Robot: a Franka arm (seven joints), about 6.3 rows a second.
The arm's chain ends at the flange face. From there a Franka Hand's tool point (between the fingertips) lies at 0.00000 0.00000 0.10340 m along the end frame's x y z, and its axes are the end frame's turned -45 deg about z.
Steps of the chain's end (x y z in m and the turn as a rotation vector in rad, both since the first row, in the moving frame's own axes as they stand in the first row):
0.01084 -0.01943 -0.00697 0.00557 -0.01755 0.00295
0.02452 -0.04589 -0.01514 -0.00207 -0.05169 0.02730
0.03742 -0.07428 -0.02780 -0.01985 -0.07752 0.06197
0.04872 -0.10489 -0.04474 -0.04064 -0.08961 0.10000
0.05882 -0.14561 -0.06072 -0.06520 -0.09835 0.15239
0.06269 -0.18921 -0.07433 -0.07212 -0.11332 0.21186
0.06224 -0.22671 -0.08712 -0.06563 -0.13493 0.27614
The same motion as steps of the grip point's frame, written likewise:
0.02053 -0.00777 -0.00699 0.01635 -0.00847 0.00295
0.04591 -0.01879 -0.01528 0.03509 -0.03801 0.02730
0.07201 -0.03049 -0.02813 0.04078 -0.06885 0.06197
0.09931 -0.04376 -0.04524 0.03463 -0.09210 0.10000
0.13285 -0.06469 -0.06144 0.02344 -0.11565 0.15239
0.16502 -0.09387 -0.07526 0.02913 -0.13113 0.21186
0.19059 -0.12329 -0.08827 0.04900 -0.14182 0.27614

